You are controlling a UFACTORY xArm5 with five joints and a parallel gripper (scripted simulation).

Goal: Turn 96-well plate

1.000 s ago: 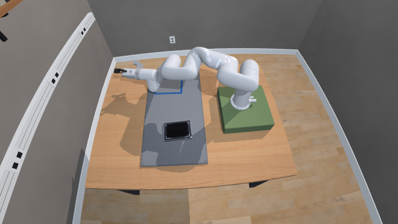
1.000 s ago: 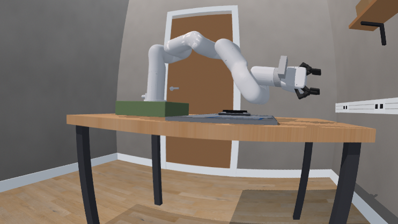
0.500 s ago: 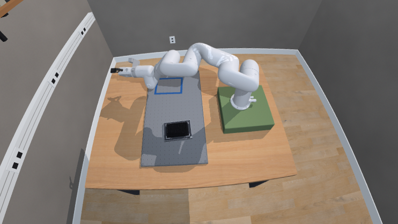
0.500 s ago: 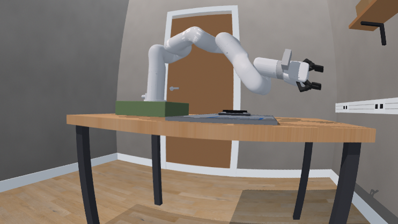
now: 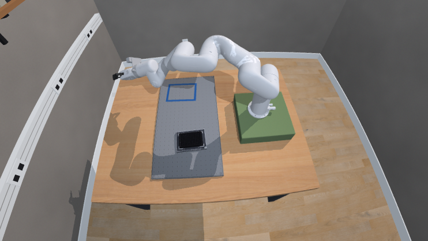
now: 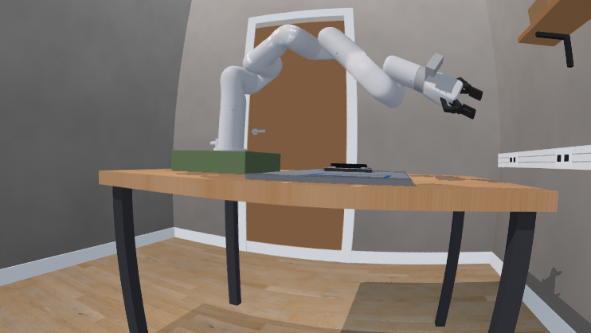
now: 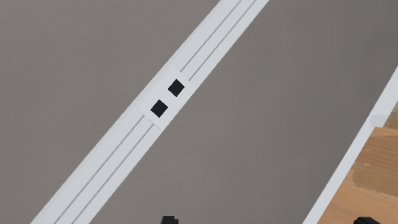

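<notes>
My hand is 420 mm past the black 96-well plate, 320 mm to the right of it and 180 mm above it. Round my hand: plate nest N1: 420 mm behind, 320 mm to the left, 190 mm below.
</notes>
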